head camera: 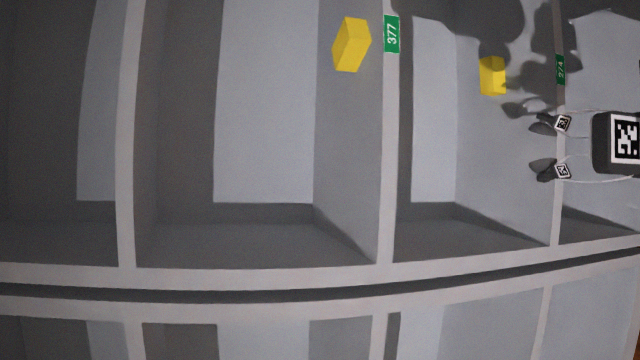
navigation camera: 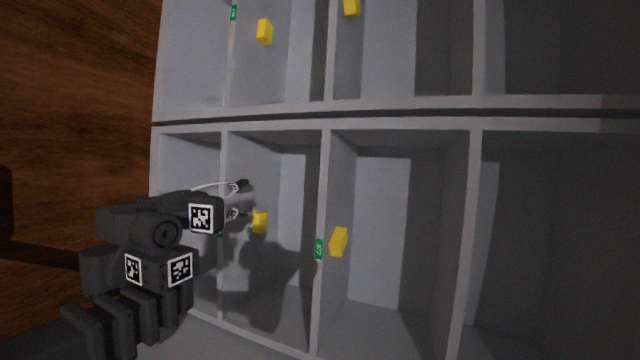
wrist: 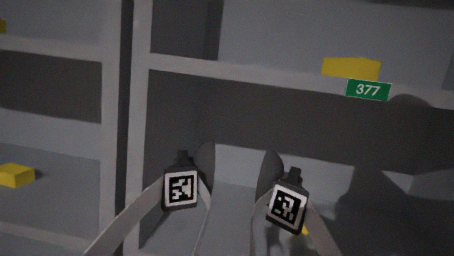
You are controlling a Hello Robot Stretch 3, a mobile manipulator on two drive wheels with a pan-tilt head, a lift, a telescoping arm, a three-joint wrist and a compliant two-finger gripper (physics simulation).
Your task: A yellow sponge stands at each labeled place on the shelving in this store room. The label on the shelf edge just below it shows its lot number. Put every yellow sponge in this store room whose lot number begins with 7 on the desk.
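Places are measured from the robot's base along level axes (x ahead, y left, z up), in centimetres.
Where they show: gripper, fingertip midpoint: (head camera: 533,147) (navigation camera: 249,197).
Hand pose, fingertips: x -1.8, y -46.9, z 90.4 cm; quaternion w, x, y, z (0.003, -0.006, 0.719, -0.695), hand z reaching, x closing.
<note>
After its pixels a point has its place.
A yellow sponge (head camera: 351,45) @(y -84.0, x -21.4, z 102.6 cm) (navigation camera: 338,242) @(y -83.8, x -21.6, z 102.5 cm) (wrist: 350,67) stands at label 377 (head camera: 391,34) @(y -76.6, x -22.5, z 97.5 cm) (navigation camera: 319,249) @(y -76.6, x -22.8, z 97.7 cm) (wrist: 368,90). Another sponge (head camera: 492,77) @(y -97.2, x -22.5, z 57.9 cm) (navigation camera: 259,222) @(y -97.2, x -23.1, z 57.5 cm) stands at label 274 (head camera: 560,69) @(y -76.6, x -22.7, z 51.8 cm); in the wrist view a sliver of yellow (wrist: 305,229) shows behind the right finger. In the neighbouring unit are two more sponges, one (navigation camera: 264,32) @(y -93.7, x 69.3, z 57.7 cm) (wrist: 15,175) by a green label (navigation camera: 233,12) @(y -78.7, x 71.3, z 51.7 cm) too small to read, and one (navigation camera: 352,7) @(y -86.3, x 67.4, z 102.5 cm) (wrist: 2,26) partly cut off. My gripper (head camera: 542,148) @(y -46.9, x -1.8, z 90.4 cm) (navigation camera: 243,200) @(y -46.9, x -1.8, z 90.4 cm) (wrist: 238,164) @(y -46.9, x -1.8, z 90.4 cm) is open and empty, at the 274 compartment, to one side of its sponge. The desk does not show.
Upright side panels (wrist: 111,125) (wrist: 137,125) of the two adjoining units stand left of the fingers in the wrist view. The shelf board (wrist: 240,75) with label 377 runs above them. Wooden floor (navigation camera: 75,100) @(y -45.5, x 28.7, z 0.0 cm) lies beside the shelving. The arm's shadow falls across the 274 compartment.
</note>
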